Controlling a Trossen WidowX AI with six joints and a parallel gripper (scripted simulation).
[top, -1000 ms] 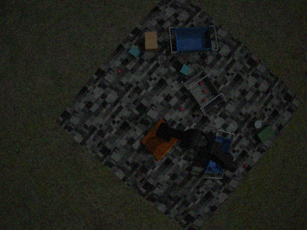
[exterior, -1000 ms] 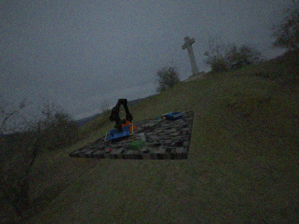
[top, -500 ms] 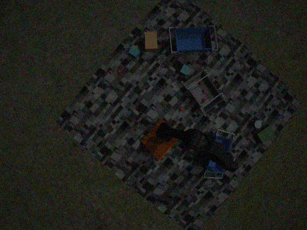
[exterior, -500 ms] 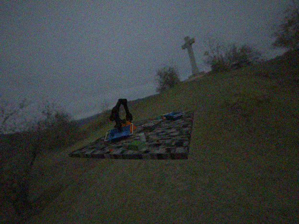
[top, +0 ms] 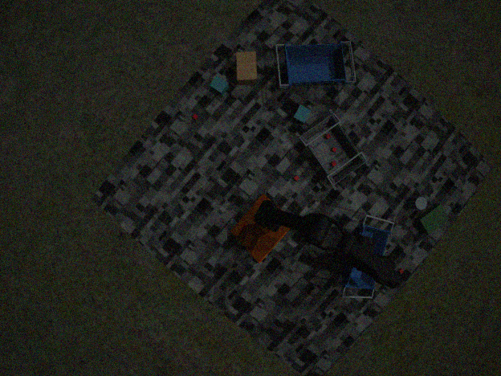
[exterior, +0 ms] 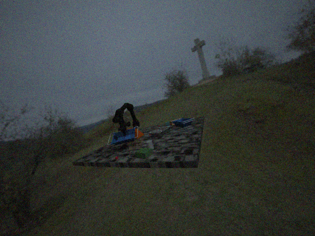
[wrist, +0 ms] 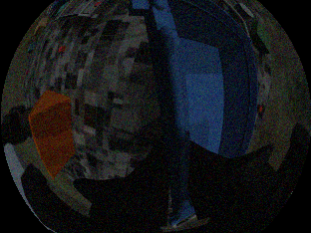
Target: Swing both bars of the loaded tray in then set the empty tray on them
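Right now my gripper tip is 7 cm to the left of the blue tray and 3 cm short of it. The rest, counted from my gripper tip: tan block 76 cm to the left, 37 cm ahead, 10 cm below; then white disc 34 cm ahead, 16 cm to the right, 10 cm below; then green block 33 cm ahead, 27 cm to the right, 11 cm below.
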